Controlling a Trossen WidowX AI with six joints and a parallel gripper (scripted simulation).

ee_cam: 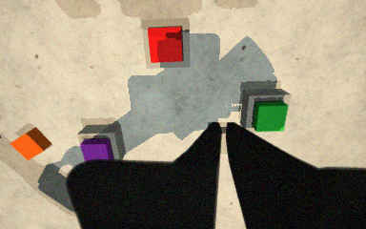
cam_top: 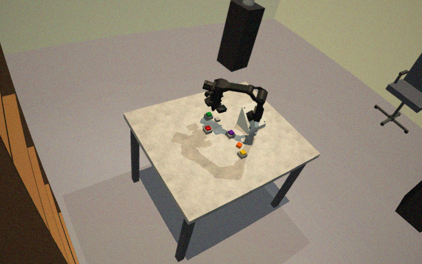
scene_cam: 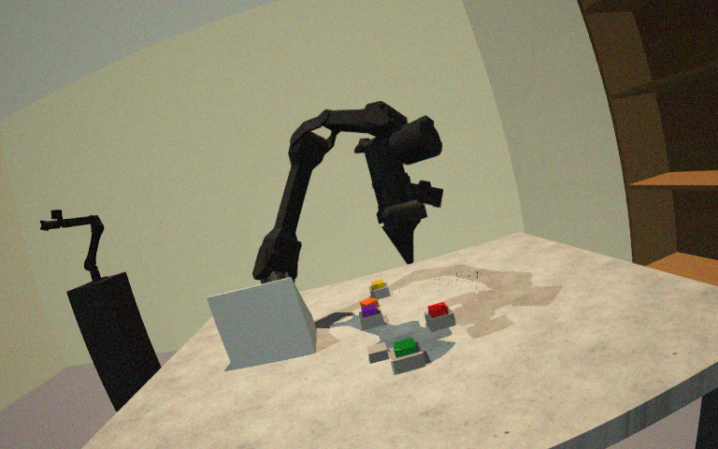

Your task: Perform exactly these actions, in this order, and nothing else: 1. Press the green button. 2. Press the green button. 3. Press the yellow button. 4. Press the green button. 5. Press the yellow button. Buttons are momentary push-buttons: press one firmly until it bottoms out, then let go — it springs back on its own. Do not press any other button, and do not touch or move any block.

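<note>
The yellow button is 10 mm behind my gripper tip, 320 mm to the left of it and 110 mm below it. From my gripper tip the other things lie so: green button: 50 mm behind, 70 mm to the right, 110 mm below; then small grey block: 90 mm behind, 10 mm to the right, 130 mm below; then red button: 40 mm ahead, 30 mm to the left, 110 mm below.
</note>
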